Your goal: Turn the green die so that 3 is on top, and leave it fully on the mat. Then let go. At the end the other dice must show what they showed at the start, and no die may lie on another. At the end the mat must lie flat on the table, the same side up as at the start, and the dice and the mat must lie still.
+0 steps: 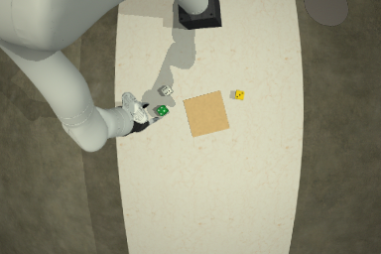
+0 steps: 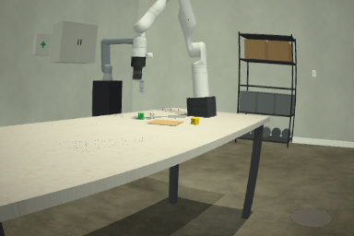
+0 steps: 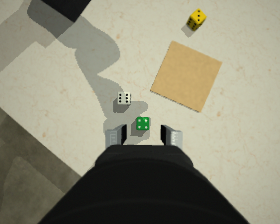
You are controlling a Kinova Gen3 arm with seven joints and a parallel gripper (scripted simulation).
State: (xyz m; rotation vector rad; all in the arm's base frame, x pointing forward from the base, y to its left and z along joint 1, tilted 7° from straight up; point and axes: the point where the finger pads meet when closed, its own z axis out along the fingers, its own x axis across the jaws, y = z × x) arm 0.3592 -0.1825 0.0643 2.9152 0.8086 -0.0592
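Right now my hand is 14 cm above the green die. From my hand the other things lie so: white die 7 cm behind, 3 cm to the left, 14 cm below; yellow die 2 cm behind, 29 cm to the left, 14 cm below; tan mat 3 cm ahead, 16 cm to the left, 15 cm below.
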